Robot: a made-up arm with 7 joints. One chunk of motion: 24 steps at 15 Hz.
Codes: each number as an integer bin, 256 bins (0 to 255) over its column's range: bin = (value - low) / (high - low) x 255, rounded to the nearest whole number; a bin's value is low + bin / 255 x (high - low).
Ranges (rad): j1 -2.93..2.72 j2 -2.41..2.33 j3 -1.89..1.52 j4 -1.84..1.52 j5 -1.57..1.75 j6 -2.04..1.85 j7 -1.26..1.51
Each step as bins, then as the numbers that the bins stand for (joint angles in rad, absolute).
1 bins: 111 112 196 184 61 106 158
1 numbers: -0.4706 -0.3281 0.7310 0.5845 -0.7758 -0.4230 0.4563
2 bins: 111 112 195 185 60 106 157
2 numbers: -0.4706 -0.3281 0.7176 0.5976 -0.7888 -0.4230 0.4455
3 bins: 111 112 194 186 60 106 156
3 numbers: -0.4706 -0.3281 0.7043 0.6108 -0.7888 -0.4230 0.4346
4 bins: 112 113 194 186 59 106 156
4 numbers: -0.4484 -0.3095 0.7043 0.6108 -0.8018 -0.4230 0.4346
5 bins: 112 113 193 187 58 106 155
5 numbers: -0.4484 -0.3095 0.6909 0.6240 -0.8149 -0.4230 0.4237
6 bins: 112 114 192 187 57 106 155
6 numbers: -0.4484 -0.2909 0.6775 0.6240 -0.8279 -0.4230 0.4237
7 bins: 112 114 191 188 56 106 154
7 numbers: -0.4484 -0.2909 0.6642 0.6372 -0.8409 -0.4230 0.4129
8 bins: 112 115 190 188 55 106 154
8 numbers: -0.4484 -0.2724 0.6508 0.6372 -0.8539 -0.4230 0.4129
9 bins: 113 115 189 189 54 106 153
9 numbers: -0.4263 -0.2724 0.6374 0.6504 -0.8669 -0.4230 0.4020
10 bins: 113 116 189 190 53 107 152
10 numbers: -0.4263 -0.2538 0.6374 0.6635 -0.8800 -0.4077 0.3911
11 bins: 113 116 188 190 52 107 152
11 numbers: -0.4263 -0.2538 0.6240 0.6635 -0.8930 -0.4077 0.3911
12 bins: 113 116 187 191 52 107 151
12 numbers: -0.4263 -0.2538 0.6107 0.6767 -0.8930 -0.4077 0.3803
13 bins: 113 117 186 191 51 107 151
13 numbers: -0.4263 -0.2352 0.5973 0.6767 -0.9060 -0.4077 0.3803
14 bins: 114 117 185 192 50 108 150
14 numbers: -0.4041 -0.2352 0.5839 0.6899 -0.9190 -0.3925 0.3694
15 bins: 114 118 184 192 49 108 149
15 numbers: -0.4041 -0.2166 0.5705 0.6899 -0.9320 -0.3925 0.3585
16 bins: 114 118 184 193 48 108 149
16 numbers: -0.4041 -0.2166 0.5705 0.7031 -0.9451 -0.3925 0.3585
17 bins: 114 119 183 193 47 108 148
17 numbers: -0.4041 -0.1980 0.5572 0.7031 -0.9581 -0.3925 0.3477
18 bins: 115 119 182 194 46 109 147
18 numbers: -0.3820 -0.1980 0.5438 0.7162 -0.9711 -0.3772 0.3368
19 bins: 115 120 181 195 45 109 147
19 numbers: -0.3820 -0.1794 0.5304 0.7294 -0.9841 -0.3772 0.3368
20 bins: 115 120 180 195 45 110 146
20 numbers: -0.3820 -0.1794 0.5171 0.7294 -0.9841 -0.3620 0.3260
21 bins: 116 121 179 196 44 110 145
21 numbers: -0.3598 -0.1608 0.5037 0.7426 -0.9971 -0.3620 0.3151
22 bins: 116 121 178 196 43 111 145
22 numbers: -0.3598 -0.1608 0.4903 0.7426 -1.0102 -0.3467 0.3151
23 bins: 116 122 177 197 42 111 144
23 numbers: -0.3598 -0.1422 0.4769 0.7558 -1.0232 -0.3467 0.3042
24 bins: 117 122 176 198 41 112 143
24 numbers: -0.3376 -0.1422 0.4636 0.7689 -1.0362 -0.3315 0.2934
